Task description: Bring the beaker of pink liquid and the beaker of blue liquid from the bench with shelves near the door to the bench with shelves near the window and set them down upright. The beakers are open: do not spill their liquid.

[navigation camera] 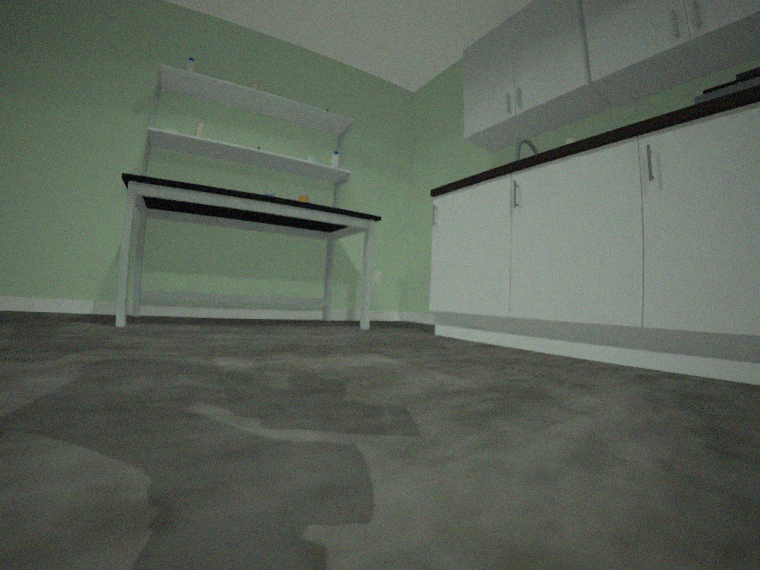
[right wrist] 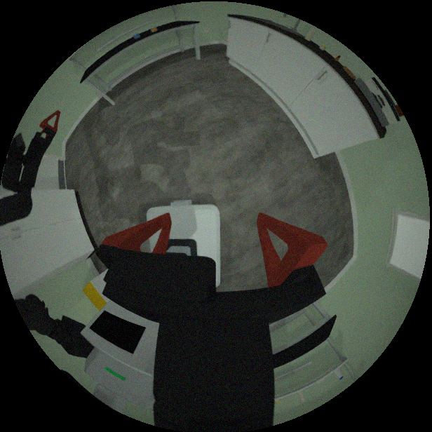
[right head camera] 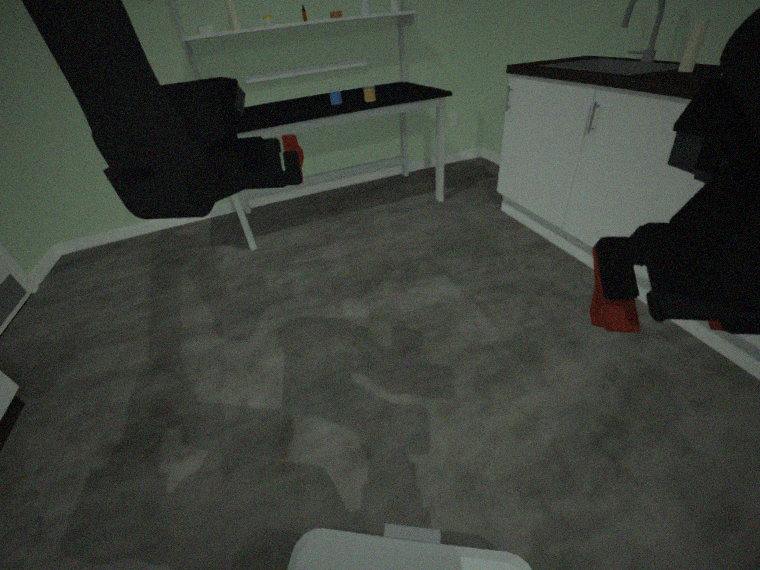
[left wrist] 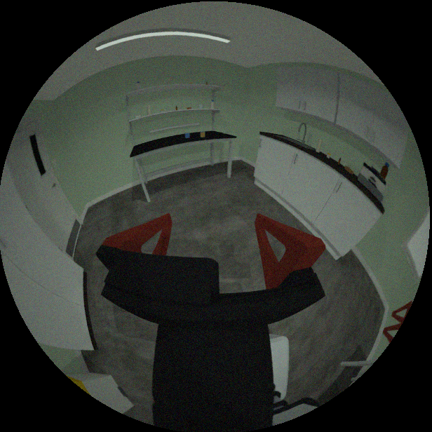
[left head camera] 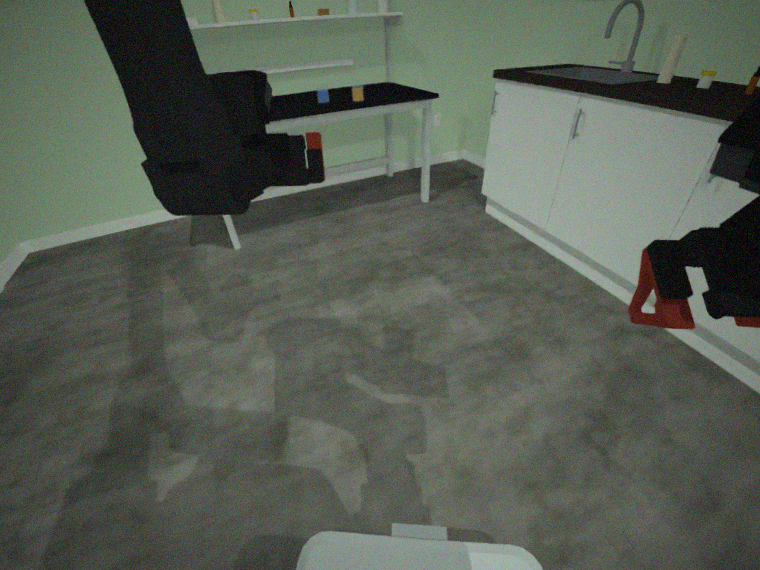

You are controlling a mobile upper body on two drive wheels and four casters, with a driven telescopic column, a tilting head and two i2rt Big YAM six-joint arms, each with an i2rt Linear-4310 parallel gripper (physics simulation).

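The beaker of blue liquid (left head camera: 322, 96) (right head camera: 335, 97) (left wrist: 187, 135) (right wrist: 136, 36) stands upright on the black-topped bench with shelves (left head camera: 405, 90) (right head camera: 423, 92) (left wrist: 155, 145) (navigation camera: 184, 187), across the floor. A door shows left of this bench in the left wrist view. The beaker of pink liquid does not show. My left gripper (left head camera: 314, 158) (left wrist: 213, 218) is open and empty, in the air well short of the bench. My right gripper (right wrist: 213, 217) (left head camera: 699, 322) is open and empty, low at the right. Another bench with shelves (right wrist: 310, 345) shows at the lower right of the right wrist view, near a bright window panel (right wrist: 410, 245).
A beaker of orange liquid (left head camera: 357, 93) (right head camera: 369, 94) (left wrist: 202, 134) stands just right of the blue one. White cabinets (left head camera: 527, 141) (navigation camera: 570, 245) with a sink and tap (left head camera: 635, 36) run along the right. Another white cabinet (left wrist: 45, 300) stands at the left in the left wrist view.
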